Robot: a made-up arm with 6 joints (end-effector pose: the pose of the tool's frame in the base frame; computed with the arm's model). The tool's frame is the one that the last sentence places.
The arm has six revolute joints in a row. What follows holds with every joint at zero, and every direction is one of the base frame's. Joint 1 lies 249 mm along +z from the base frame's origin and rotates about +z. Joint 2 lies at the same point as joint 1 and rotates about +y. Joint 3 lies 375 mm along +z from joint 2 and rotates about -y. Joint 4 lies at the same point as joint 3 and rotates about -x. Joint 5 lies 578 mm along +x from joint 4 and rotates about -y. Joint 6 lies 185 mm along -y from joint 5 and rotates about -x. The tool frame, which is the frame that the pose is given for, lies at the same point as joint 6; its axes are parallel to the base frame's.
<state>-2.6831 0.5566 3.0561 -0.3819 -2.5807 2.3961</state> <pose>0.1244 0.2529 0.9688 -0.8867 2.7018 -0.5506</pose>
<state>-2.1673 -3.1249 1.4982 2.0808 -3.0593 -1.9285</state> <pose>0.0168 -0.1360 -0.7160 1.3732 -1.2115 1.4900</pose>
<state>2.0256 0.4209 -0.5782 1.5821 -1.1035 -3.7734</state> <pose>-0.2749 0.5574 0.2053 1.0434 0.7547 0.3876</pose>
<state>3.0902 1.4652 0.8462 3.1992 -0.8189 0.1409</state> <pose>-0.8459 -0.1414 -0.0555 -0.0401 -2.9309 -0.2787</pose>
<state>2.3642 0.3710 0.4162 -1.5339 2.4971 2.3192</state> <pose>-0.5096 0.5111 0.4399 -0.6898 0.0595 -0.1231</pose>
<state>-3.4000 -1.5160 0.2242 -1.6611 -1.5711 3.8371</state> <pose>0.2764 -0.0903 0.8703 1.5888 -1.8701 -0.8773</pose>
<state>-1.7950 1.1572 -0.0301 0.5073 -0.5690 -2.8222</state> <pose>-0.3006 -0.5910 -0.1027 -1.3124 0.8429 1.8391</pose>
